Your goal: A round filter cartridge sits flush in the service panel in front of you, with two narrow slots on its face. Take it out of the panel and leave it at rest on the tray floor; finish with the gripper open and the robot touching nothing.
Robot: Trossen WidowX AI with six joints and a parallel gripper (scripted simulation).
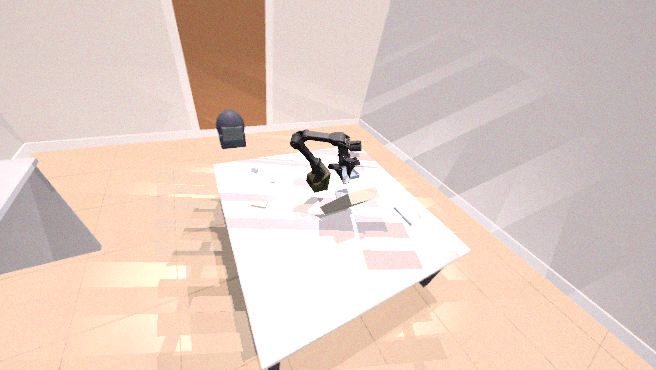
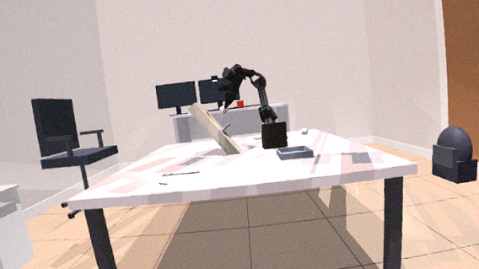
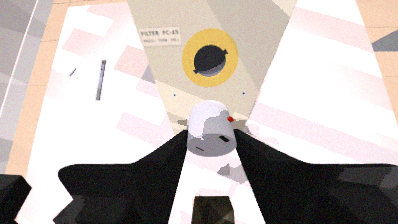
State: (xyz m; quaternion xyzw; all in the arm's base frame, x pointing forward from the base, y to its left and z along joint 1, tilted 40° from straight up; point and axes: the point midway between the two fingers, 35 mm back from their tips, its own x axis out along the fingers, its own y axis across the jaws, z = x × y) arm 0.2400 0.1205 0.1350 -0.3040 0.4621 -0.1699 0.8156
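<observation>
Right now the grey tray is 330 mm behind my gripper tip, 280 mm to the left of it and 250 mm below it. Round my gripper tip: round filter cartridge: right at my gripper tip; beige service panel: 70 mm ahead, 110 mm below.
</observation>
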